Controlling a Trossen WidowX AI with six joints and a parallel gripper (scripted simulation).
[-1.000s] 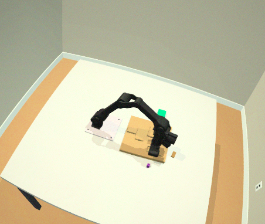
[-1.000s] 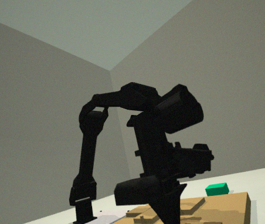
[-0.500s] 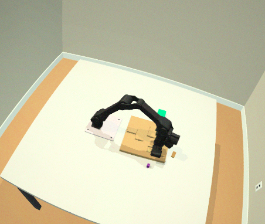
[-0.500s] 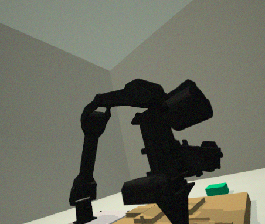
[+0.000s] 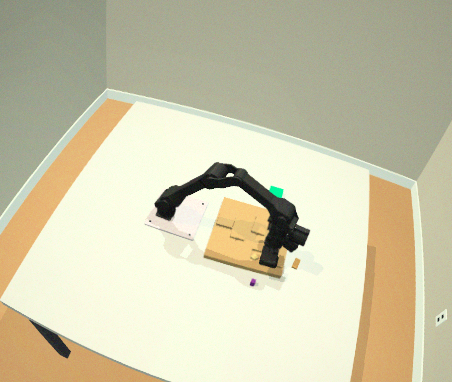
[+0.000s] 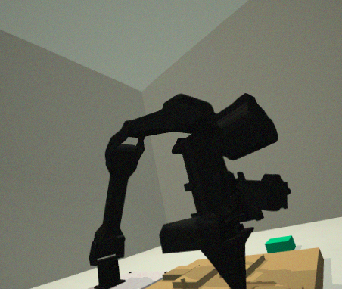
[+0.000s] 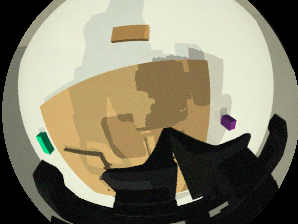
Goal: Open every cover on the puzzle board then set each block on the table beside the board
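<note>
Right now the purple block is 120 mm to the right of my gripper tip, 20 mm below it and 20 mm behind it. The rest, counted from my gripper tip: orange block (120 mm ahead, 30 mm to the left, 30 mm below); green block (330 mm to the left, 50 mm behind, 20 mm below).
</note>
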